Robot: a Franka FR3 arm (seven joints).
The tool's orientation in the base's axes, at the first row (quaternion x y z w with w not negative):
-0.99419 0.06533 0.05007 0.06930
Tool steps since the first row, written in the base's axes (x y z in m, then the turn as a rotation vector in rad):
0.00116 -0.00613 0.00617 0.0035 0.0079 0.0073
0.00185 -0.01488 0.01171 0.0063 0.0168 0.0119
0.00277 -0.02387 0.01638 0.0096 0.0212 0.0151
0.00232 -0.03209 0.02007 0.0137 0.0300 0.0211
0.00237 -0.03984 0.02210 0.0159 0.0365 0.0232
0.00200 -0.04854 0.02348 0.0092 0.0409 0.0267
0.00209 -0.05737 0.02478 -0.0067 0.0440 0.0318
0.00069 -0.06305 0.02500 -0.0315 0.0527 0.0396
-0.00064 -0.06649 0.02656 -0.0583 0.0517 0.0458
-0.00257 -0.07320 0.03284 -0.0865 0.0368 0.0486
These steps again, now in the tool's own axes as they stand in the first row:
0.00123 0.00505 -0.00707 0.0017 -0.0092 -0.0064
0.00238 0.01282 -0.01385 0.0029 -0.0189 -0.0099
0.00389 0.02091 -0.01984 0.0052 -0.0241 -0.0127
0.00405 0.02856 -0.02462 0.0075 -0.0341 -0.0177
0.00484 0.03589 -0.02774 0.0087 -0.0411 -0.0190
0.00539 0.04430 -0.03032 0.0011 -0.0449 -0.0212
0.00642 0.05279 -0.03289 -0.0155 -0.0465 -0.0244
0.00572 0.05853 -0.03380 -0.0419 -0.0526 -0.0286
0.00466 0.06189 -0.03571 -0.0688 -0.0488 -0.0324
0.00290 0.06791 -0.04269 -0.0951 -0.0307 -0.0347

